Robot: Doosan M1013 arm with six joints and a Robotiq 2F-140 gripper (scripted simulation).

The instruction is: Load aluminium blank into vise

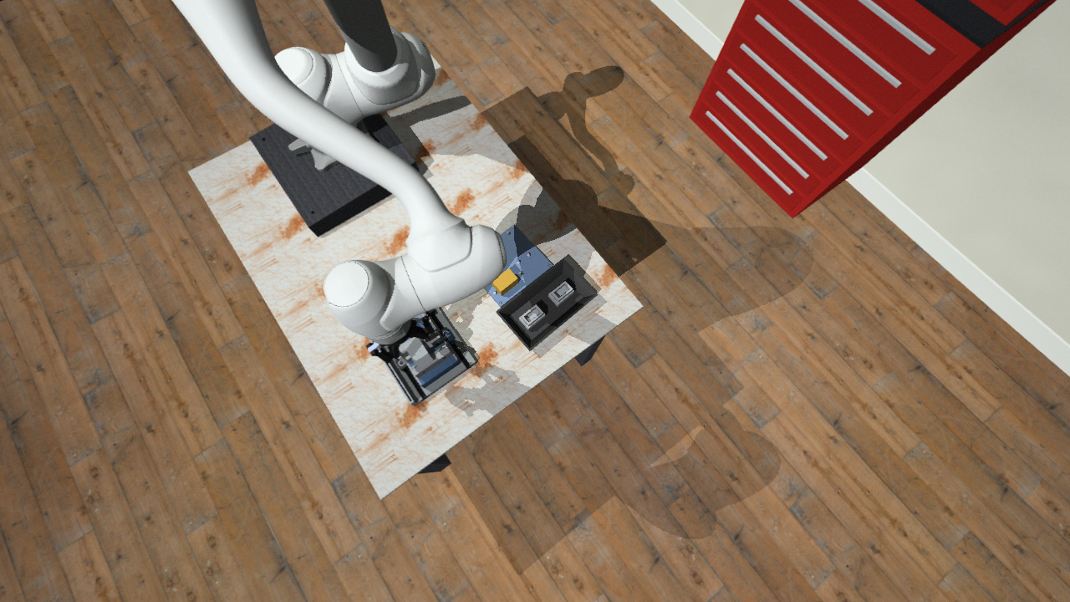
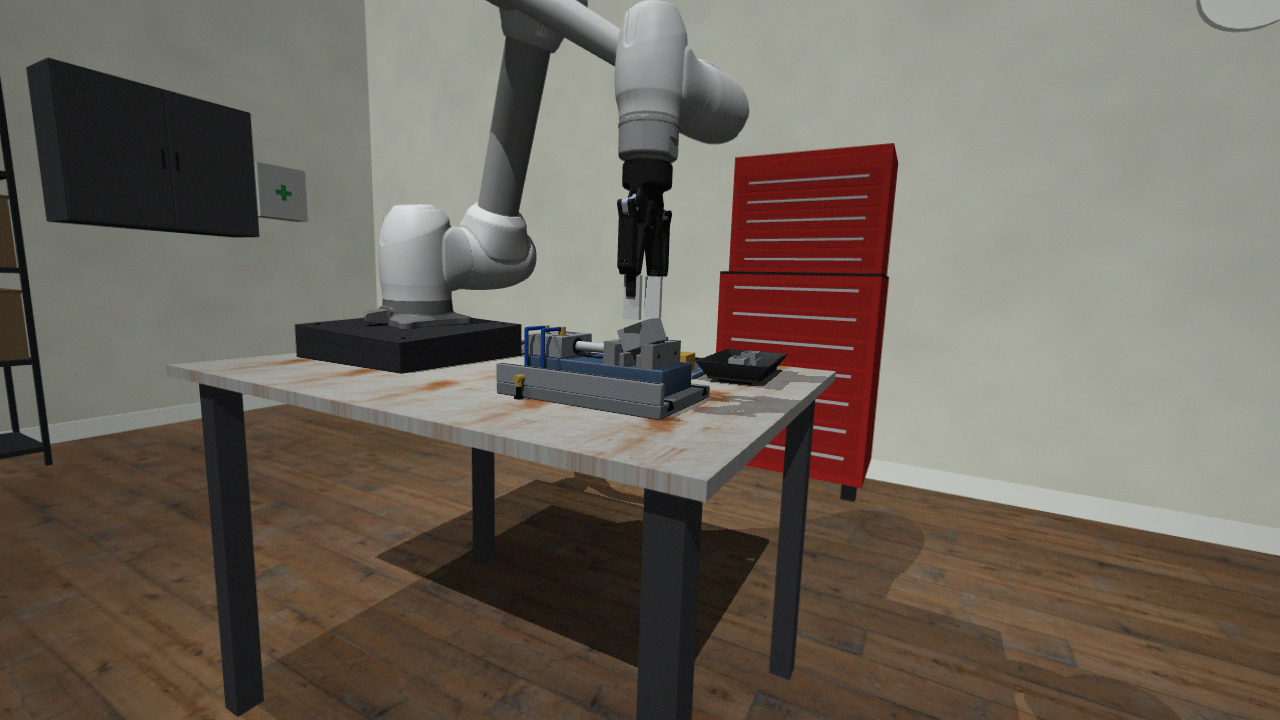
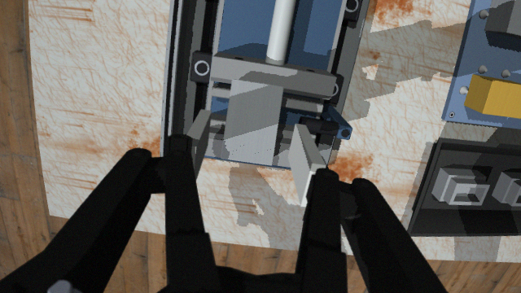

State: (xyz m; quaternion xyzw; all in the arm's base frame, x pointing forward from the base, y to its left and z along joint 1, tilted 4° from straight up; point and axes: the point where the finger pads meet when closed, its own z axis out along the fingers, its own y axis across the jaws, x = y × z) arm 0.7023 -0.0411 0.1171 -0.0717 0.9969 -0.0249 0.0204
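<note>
My gripper is now 60 mm above the aluminium blank. From my hand the other things lie so: moving jaw: 80 mm below, 40 mm behind, 10 mm to the left; then piston rod: 90 mm behind, 80 mm below; then work stop: 70 mm below, 60 mm to the left, 10 mm behind.
</note>
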